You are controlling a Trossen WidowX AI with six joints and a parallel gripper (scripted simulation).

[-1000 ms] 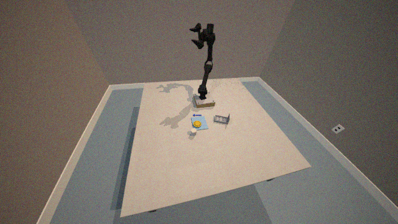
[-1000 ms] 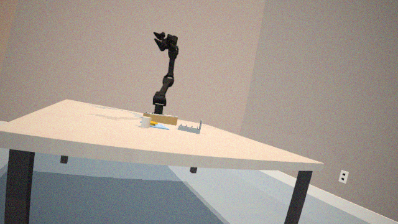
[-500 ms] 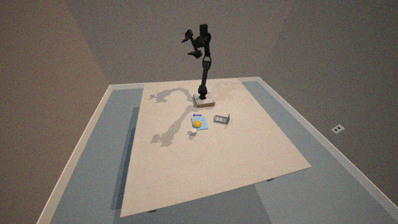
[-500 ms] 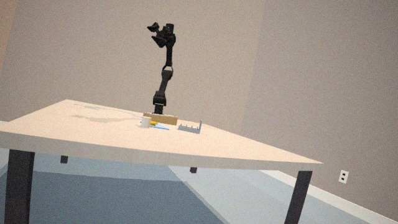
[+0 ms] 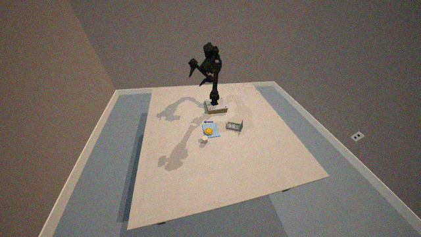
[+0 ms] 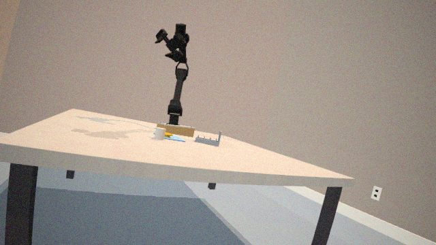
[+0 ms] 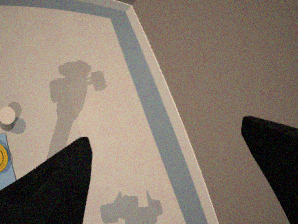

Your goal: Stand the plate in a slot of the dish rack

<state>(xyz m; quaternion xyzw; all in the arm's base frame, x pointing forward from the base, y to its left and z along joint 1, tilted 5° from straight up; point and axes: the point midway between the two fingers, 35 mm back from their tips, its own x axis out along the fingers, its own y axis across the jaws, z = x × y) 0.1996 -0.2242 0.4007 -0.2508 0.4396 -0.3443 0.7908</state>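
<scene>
The yellow plate is 10 cm ahead of my gripper tip, 8 cm to the left of it and 42 cm below it. From my gripper tip the other things lie so: white cup 17 cm ahead, 1 cm to the left, 41 cm below; grey dish rack 13 cm ahead, 32 cm to the left, 41 cm below; blue utensil 1 cm behind, 12 cm to the left, 43 cm below.
</scene>
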